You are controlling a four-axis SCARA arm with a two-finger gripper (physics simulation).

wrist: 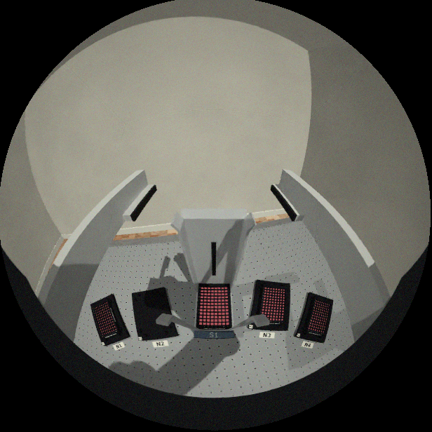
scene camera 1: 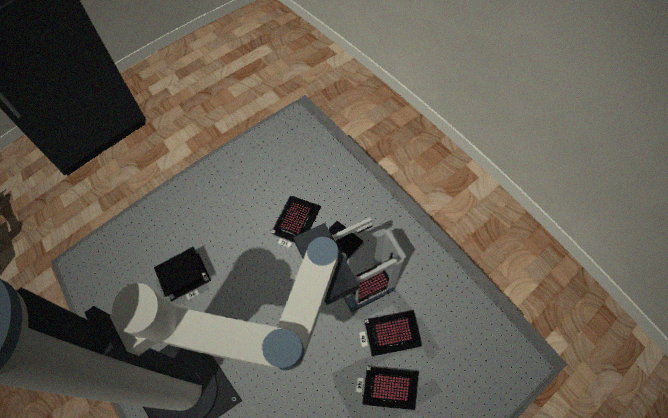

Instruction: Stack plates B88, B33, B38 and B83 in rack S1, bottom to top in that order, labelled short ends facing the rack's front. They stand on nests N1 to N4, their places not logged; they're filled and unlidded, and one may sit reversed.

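Frame: origin at the arm's base, x ahead, y left, z up, level; millimetres.
Where they show: gripper, fingertip midpoint: (scene camera 1: 383, 240).
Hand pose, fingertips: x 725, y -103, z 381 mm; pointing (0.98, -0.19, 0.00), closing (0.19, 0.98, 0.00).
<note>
Things, the pixels of their top centre, and the offset from my fingertips. "spot": a spot on its surface instead. Level surfaces: height alone.
- Plate B88 at its top centre: (scene camera 1: 369, 281) 5 mm left, 23 mm back, 302 mm down
- rack S1 at a spot on its surface: (scene camera 1: 379, 298) spot: 45 mm right, 19 mm back, 367 mm down
- N1 at its top centre: (scene camera 1: 295, 217) 362 mm left, 64 mm back, 342 mm down
- N3 at its top centre: (scene camera 1: 393, 331) 164 mm right, 61 mm back, 342 mm down
- N4 at its top centre: (scene camera 1: 391, 387) 297 mm right, 181 mm back, 342 mm down
- Nest N2 at its top centre: (scene camera 1: 334, 245) 191 mm left, 23 mm back, 346 mm down
- separate black block at its top centre: (scene camera 1: 178, 270) 430 mm left, 511 mm back, 298 mm down
- perforated grey table at its surface level: 368 mm down
Plate B88 (scene camera 1: 372, 285) (wrist: 214, 306), with red-filled wells, sits low in rack S1 (scene camera 1: 379, 298) (wrist: 214, 334); its code is too small to read. My gripper (scene camera 1: 382, 241) (wrist: 213, 176) is open and empty, raised above the rack, its fingers apart. Red-filled plates stand at N1 (scene camera 1: 296, 217) (wrist: 105, 318), N3 (scene camera 1: 394, 331) (wrist: 274, 305) and N4 (scene camera 1: 391, 387) (wrist: 317, 317); their codes are unreadable. Nest N2 (scene camera 1: 350, 243) (wrist: 155, 314) shows a plain black top without red wells, partly hidden by the arm in the scene view.
The rack's tall grey back wall (wrist: 200, 250) rises behind its plate. A separate black block (scene camera 1: 181, 273) with an unreadable tag stands left of the arm (scene camera 1: 220, 337). The perforated grey table (scene camera 1: 280, 145) ends before the wooden floor. A dark cabinet (scene camera 1: 70, 85) stands beyond it.
</note>
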